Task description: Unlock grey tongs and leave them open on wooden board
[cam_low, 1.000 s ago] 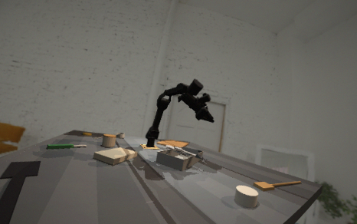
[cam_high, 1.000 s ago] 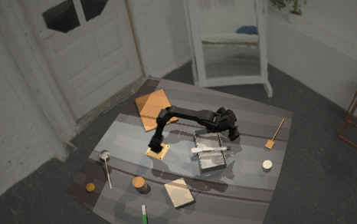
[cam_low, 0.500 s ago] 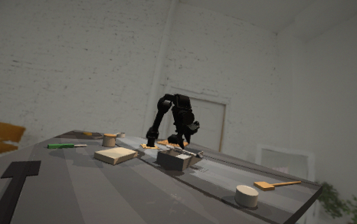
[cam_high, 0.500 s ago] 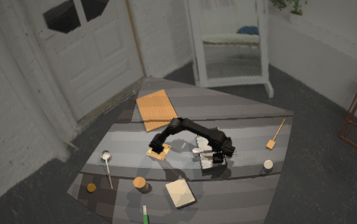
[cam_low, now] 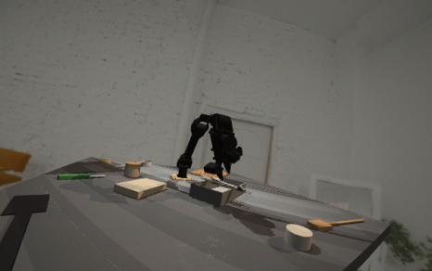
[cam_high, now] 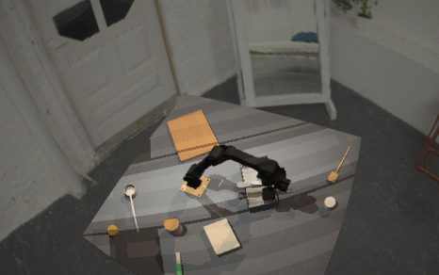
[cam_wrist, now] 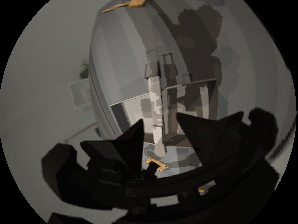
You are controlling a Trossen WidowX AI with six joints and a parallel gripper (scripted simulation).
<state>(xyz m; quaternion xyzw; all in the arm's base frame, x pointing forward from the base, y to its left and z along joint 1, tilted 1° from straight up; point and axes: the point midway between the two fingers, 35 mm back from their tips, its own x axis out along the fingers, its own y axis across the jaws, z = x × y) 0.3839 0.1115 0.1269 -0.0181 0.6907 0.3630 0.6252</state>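
Now: the metal roasting tin 70 mm below my gripper tip, 60 mm behind it and 20 mm to the left of it. Round my gripper tip: wooden board (600 mm behind, 160 mm to the left, 90 mm below); then white cylinder (350 mm ahead, 80 mm below, 60 mm to the left).
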